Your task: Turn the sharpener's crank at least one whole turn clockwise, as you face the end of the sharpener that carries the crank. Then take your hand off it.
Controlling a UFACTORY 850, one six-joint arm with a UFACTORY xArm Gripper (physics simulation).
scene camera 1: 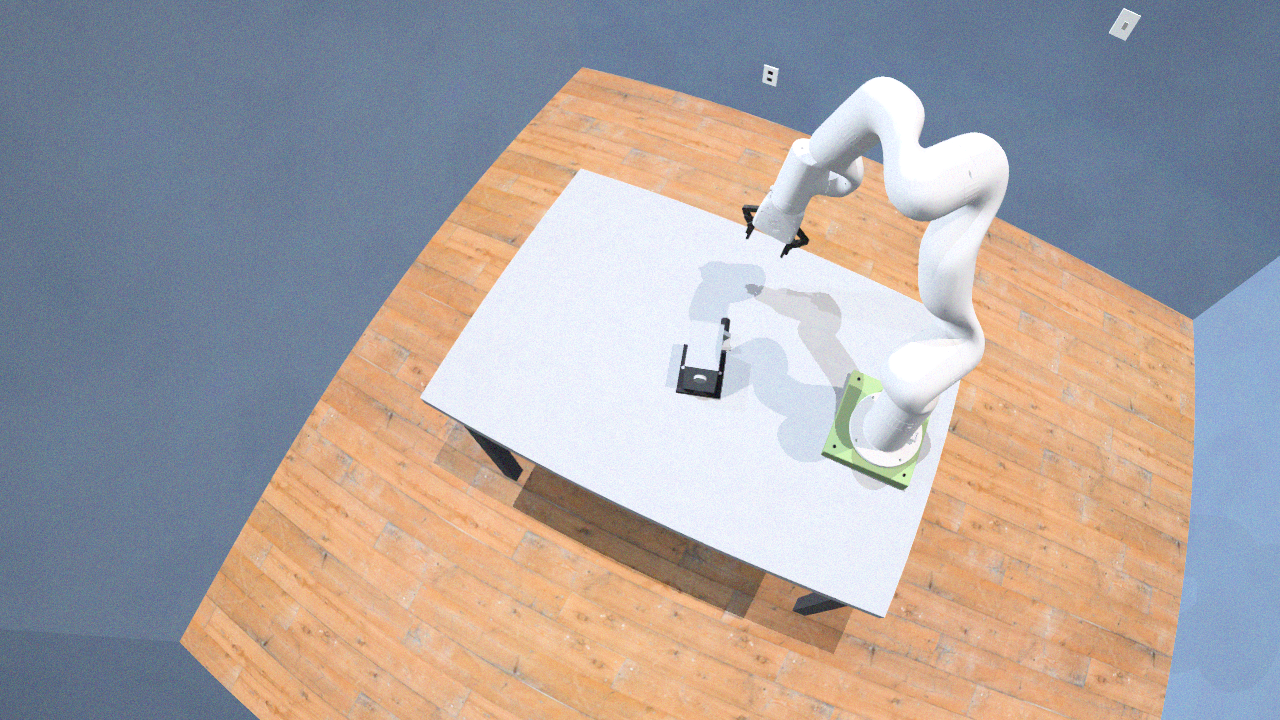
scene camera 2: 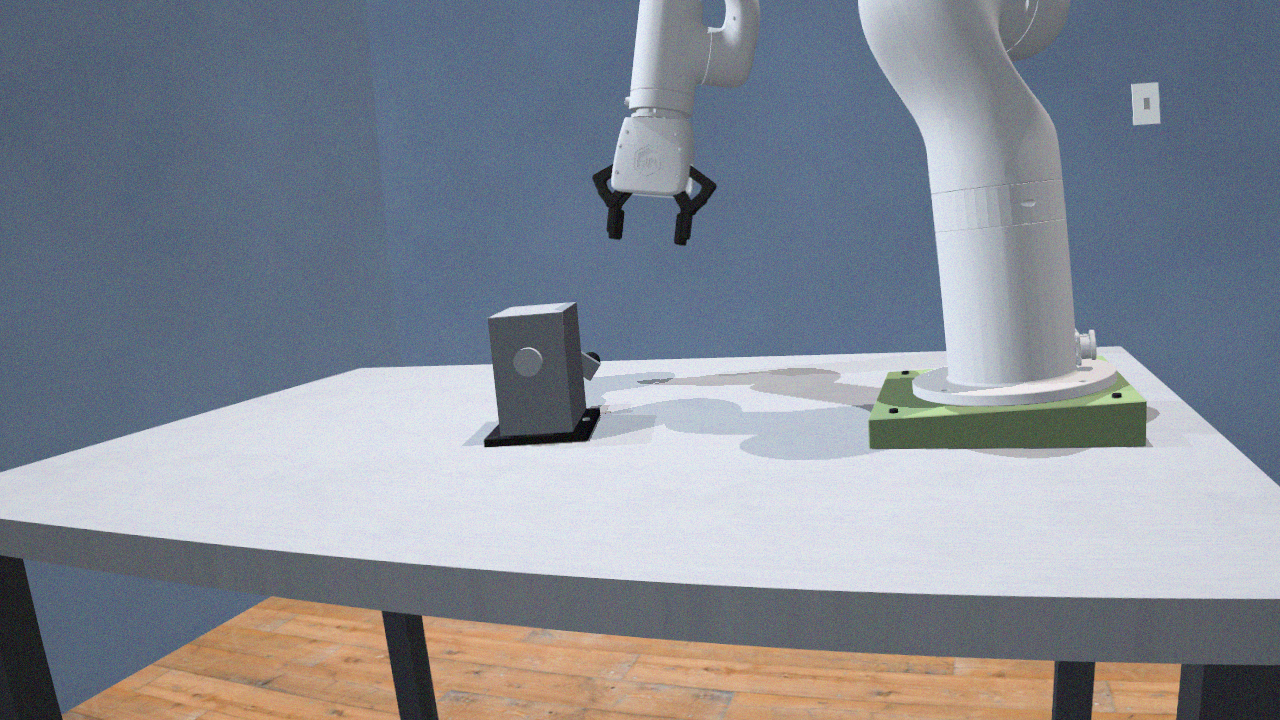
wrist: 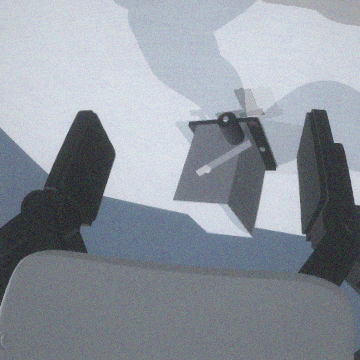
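Note:
The sharpener, a grey box [scene camera 1: 685,381] [scene camera 2: 537,398] [wrist: 215,187] on a black base plate [scene camera 2: 501,440] [wrist: 269,157], stands upright on the table. A thin light crank arm [scene camera 2: 589,367] [wrist: 225,158] runs slantwise across its crank end. The crank's black handle [scene camera 1: 725,323] [scene camera 2: 593,357] [wrist: 233,130] shows at the right of the box in scene camera 2 and near the top of the box in the wrist view. My gripper [scene camera 1: 766,245] [scene camera 2: 648,240] [wrist: 199,129] is open and empty. It hangs well above the table, higher than the sharpener and on its crank side, apart from the handle.
The white table [scene camera 1: 554,313] [scene camera 2: 313,488] carries the sharpener and my arm's green base plate [scene camera 1: 832,438] [scene camera 2: 1006,431], which lies to the sharpener's right in both scene views. Arm shadows fall across the table. A blue wall [scene camera 2: 483,89] stands behind.

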